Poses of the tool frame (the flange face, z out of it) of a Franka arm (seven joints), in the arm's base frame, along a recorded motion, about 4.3 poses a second.
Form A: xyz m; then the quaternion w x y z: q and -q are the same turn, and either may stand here.
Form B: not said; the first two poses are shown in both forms.
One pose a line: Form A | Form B
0.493 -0.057 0.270 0.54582 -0.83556 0.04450 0.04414 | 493 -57 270 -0.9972 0.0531 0.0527 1.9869
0.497 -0.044 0.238 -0.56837 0.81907 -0.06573 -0.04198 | 497 -44 238 -0.9955 0.0799 0.0510 1.9325
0.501 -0.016 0.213 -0.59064 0.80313 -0.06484 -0.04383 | 501 -16 213 -0.9953 0.0804 0.0543 1.8779
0.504 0.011 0.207 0.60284 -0.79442 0.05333 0.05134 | 504 11 207 -0.9957 0.0668 0.0643 1.8475
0.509 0.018 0.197 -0.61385 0.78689 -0.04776 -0.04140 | 509 18 197 -0.9968 0.0605 0.0524 1.8197
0.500 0.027 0.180 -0.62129 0.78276 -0.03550 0.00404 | 500 27 180 -0.9990 0.0453 -0.0052 1.8008
